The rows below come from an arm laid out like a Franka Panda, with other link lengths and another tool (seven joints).
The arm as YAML. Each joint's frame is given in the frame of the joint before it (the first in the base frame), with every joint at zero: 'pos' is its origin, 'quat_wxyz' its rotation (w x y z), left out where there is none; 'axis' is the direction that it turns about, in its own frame. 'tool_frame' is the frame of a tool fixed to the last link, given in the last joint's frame.
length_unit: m
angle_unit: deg
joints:
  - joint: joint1
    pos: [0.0, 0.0, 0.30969]
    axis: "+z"
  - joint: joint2
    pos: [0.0, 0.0, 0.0]
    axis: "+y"
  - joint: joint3
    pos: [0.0, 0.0, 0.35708]
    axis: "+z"
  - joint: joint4
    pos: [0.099, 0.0, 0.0]
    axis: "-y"
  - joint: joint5
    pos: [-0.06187, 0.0, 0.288]
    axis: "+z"
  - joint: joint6
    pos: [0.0, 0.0, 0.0]
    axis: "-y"
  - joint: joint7
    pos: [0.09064, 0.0, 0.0]
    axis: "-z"
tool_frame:
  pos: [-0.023, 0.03, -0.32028]
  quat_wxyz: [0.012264, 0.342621, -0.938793, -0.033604]
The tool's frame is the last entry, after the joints.
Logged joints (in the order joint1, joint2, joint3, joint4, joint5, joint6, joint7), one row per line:
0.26 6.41 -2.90 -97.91 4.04 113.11 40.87
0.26 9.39 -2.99 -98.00 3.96 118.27 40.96
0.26 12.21 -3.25 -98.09 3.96 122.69 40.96
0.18 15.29 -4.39 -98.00 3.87 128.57 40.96
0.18 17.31 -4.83 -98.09 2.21 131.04 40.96
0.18 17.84 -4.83 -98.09 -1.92 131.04 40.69
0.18 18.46 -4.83 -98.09 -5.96 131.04 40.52
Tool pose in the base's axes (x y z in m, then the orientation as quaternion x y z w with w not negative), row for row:
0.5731 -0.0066 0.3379 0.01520 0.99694 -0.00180 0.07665
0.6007 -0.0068 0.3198 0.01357 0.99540 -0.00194 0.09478
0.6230 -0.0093 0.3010 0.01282 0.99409 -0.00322 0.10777
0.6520 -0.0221 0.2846 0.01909 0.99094 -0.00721 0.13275
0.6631 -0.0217 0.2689 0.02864 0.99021 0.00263 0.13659
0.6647 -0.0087 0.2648 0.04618 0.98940 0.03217 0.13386
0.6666 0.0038 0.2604 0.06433 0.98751 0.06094 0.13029
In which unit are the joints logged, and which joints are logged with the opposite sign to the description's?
The joints are logged in degrees. Opposite sign: joint5.
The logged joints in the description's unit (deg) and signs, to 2 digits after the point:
0.26 6.41 -2.90 -97.91 -4.04 113.11 40.87
0.26 9.39 -2.99 -98.00 -3.96 118.27 40.96
0.26 12.21 -3.25 -98.09 -3.96 122.69 40.96
0.18 15.29 -4.39 -98.00 -3.87 128.57 40.96
0.18 17.31 -4.83 -98.09 -2.21 131.04 40.96
0.18 17.84 -4.83 -98.09 1.92 131.04 40.69
0.18 18.46 -4.83 -98.09 5.96 131.04 40.52

